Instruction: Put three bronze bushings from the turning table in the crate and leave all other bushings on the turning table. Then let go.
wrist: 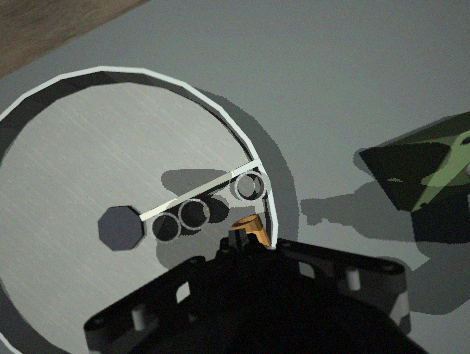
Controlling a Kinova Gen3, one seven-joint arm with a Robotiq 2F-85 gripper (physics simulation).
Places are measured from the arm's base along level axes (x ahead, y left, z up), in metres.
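Pixels of known places: gripper, fingertip midpoint: (238, 240).
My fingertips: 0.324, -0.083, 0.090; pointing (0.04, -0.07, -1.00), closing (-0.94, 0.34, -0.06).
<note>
Behind a point stands the place of what it marks, as x, y, z.
One bronze bushing (253, 228) @[0.315, -0.064, 0.008] shows in the wrist view, tilted on its side close to the turning table's rim (212, 108) @[0.287, -0.220, -0.012]. It sits right at the tips of my gripper (238, 237) @[0.324, -0.083, 0.090], just to their right. The fingers are shut together with nothing between them. Three grey bushings (250, 185) (193, 213) (165, 227) @[0.423, -0.115, -0.027] stand upright in a row along a pale divider bar (197, 189) @[0.353, -0.138, -0.002] on the turning table (94, 152) @[0.460, -0.255, -0.029]. The green crate (429, 171) @[0.093, -0.019, -0.002] stands off the table to the right, partly cut off by the frame edge.
A dark octagonal hub (120, 227) @[0.474, -0.145, -0.021] marks the turning table's centre. The raised pale rim runs around the disc. A grey floor lies between the table and the crate, and a brown strip (45, 26) shows at the top left.
</note>
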